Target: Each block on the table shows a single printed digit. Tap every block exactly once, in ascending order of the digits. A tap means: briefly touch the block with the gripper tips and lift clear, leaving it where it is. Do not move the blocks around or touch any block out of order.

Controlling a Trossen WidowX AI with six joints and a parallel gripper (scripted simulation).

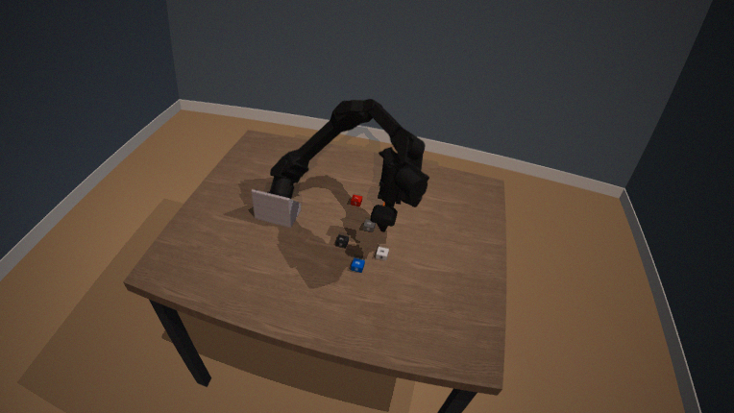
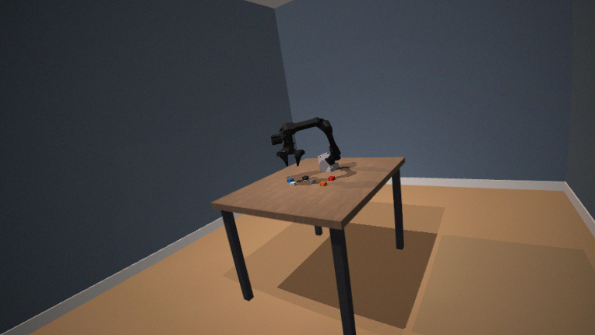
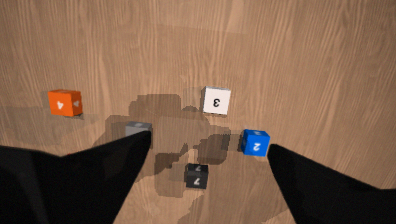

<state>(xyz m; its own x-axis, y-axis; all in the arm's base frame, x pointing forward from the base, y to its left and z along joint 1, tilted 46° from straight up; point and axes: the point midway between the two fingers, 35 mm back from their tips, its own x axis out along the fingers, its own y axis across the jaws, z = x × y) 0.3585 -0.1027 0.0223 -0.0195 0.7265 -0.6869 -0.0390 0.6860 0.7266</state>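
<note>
Now: gripper tip 6 cm past the grey block, 9 cm to the right of it and 12 cm above it. From my gripper tip the other things lie so: black block (12 cm behind, 1 cm to the right, 12 cm below); white block (1 cm ahead, 1 cm to the right, 12 cm below); blue block (5 cm behind, 8 cm to the right, 12 cm below).
</note>
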